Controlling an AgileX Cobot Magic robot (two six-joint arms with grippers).
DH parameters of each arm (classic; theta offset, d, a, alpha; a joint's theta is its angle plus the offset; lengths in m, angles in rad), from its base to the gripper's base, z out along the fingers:
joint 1: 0 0.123 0 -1.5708
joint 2: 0.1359 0 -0.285 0
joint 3: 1.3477 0 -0.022 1.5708
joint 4: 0 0.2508 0 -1.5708
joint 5: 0 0 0.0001 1.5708
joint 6: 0 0.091 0 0
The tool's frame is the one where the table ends.
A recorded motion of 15 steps. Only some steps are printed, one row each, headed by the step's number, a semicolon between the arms.
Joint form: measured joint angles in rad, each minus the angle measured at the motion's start. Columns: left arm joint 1, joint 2, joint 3, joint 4, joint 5, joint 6; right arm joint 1, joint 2, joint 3, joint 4, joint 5, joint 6.
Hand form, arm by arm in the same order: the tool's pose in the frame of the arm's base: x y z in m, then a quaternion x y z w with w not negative. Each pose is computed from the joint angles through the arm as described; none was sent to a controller.
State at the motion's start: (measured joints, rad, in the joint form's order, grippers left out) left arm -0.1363 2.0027 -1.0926 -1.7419 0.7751 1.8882; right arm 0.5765 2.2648 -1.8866 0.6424 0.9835 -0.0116
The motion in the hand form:
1: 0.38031 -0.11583 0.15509 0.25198 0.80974 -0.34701 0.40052; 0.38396 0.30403 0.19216 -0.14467 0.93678 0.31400 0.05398
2: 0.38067 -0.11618 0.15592 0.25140 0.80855 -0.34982 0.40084; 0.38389 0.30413 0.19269 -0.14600 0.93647 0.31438 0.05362
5: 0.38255 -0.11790 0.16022 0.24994 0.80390 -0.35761 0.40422; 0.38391 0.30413 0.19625 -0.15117 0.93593 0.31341 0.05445
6: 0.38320 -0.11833 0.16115 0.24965 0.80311 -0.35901 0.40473; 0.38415 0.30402 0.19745 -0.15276 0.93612 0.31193 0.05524
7: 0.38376 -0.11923 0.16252 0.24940 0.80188 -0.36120 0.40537; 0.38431 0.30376 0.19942 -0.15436 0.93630 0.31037 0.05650
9: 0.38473 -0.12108 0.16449 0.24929 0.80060 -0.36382 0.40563; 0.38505 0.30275 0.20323 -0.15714 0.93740 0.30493 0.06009
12: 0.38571 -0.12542 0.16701 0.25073 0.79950 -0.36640 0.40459; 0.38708 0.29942 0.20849 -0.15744 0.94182 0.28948 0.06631
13: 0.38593 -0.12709 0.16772 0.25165 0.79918 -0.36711 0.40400; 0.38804 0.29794 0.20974 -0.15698 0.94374 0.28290 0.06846
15: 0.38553 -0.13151 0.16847 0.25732 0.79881 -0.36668 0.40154; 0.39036 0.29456 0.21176 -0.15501 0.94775 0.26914 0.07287
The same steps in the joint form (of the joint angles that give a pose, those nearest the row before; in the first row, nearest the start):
1: 0.0000 -0.0001 -0.0027 -0.0006 0.0041 -0.0036; 0.0000 0.0003 -0.0015 0.0014 0.0032 -0.0018
2: 0.0001 0.0002 -0.0055 -0.0004 0.0092 -0.0078; 0.0000 0.0003 -0.0034 0.0020 0.0061 -0.0034
5: -0.0015 -0.0009 -0.0184 -0.0017 0.0223 -0.0213; 0.0000 -0.0019 -0.0141 -0.0045 0.0183 -0.0039
6: -0.0021 -0.0005 -0.0226 -0.0007 0.0242 -0.0257; 0.0000 -0.0023 -0.0190 -0.0099 0.0225 -0.0019
7: -0.0037 -0.0009 -0.0272 -0.0002 0.0269 -0.0313; -0.0001 -0.0041 -0.0242 -0.0163 0.0273 0.0010
9: -0.0077 -0.0009 -0.0354 0.0025 0.0283 -0.0421; -0.0007 -0.0075 -0.0353 -0.0351 0.0363 0.0099
12: -0.0184 -0.0007 -0.0478 0.0085 0.0250 -0.0593; -0.0033 -0.0129 -0.0528 -0.0814 0.0510 0.0376
13: -0.0226 -0.0005 -0.0518 0.0109 0.0235 -0.0647; -0.0047 -0.0139 -0.0584 -0.0997 0.0559 0.0482
15: -0.0343 -0.0002 -0.0582 0.0202 0.0175 -0.0725; -0.0083 -0.0151 -0.0694 -0.1370 0.0650 0.0698

